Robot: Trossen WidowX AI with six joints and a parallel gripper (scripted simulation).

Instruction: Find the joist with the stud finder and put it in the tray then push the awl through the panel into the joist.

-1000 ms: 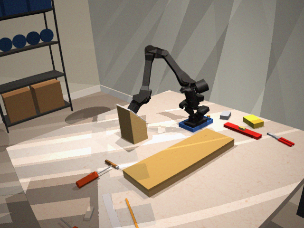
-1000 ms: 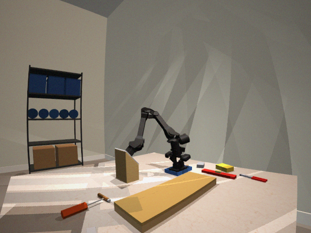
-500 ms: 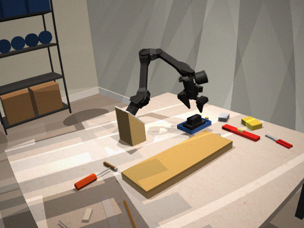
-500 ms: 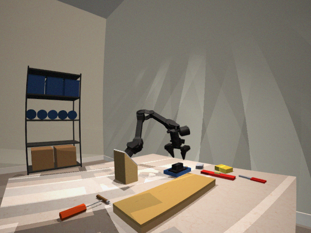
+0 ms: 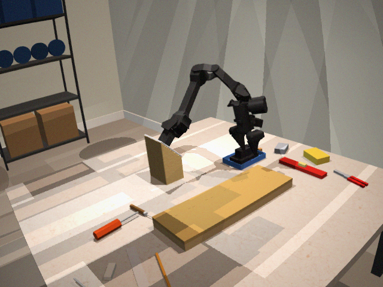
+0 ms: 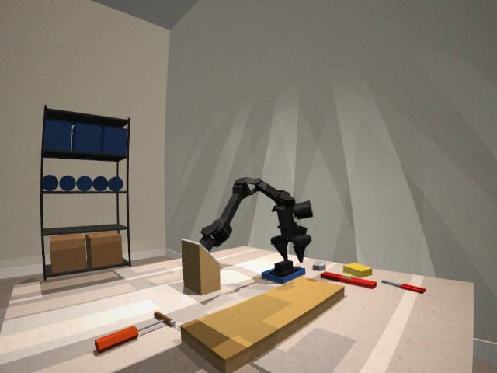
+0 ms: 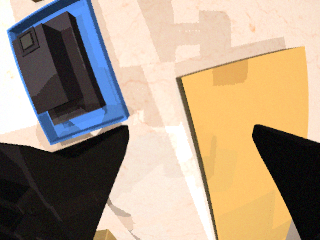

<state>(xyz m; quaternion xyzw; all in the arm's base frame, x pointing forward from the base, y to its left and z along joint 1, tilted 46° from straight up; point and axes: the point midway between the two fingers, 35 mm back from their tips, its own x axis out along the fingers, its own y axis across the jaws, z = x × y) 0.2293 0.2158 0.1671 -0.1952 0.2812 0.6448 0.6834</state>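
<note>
The awl lies 10 mm behind my gripper tip, 480 mm to the right of it and 100 mm below it. The rest, counted from my gripper tip: stud finder 130 mm behind, 80 mm to the left, 50 mm below; red level 110 mm ahead, 200 mm to the left, 90 mm below; blue tray 130 mm behind, 70 mm to the left, 90 mm below.
</note>
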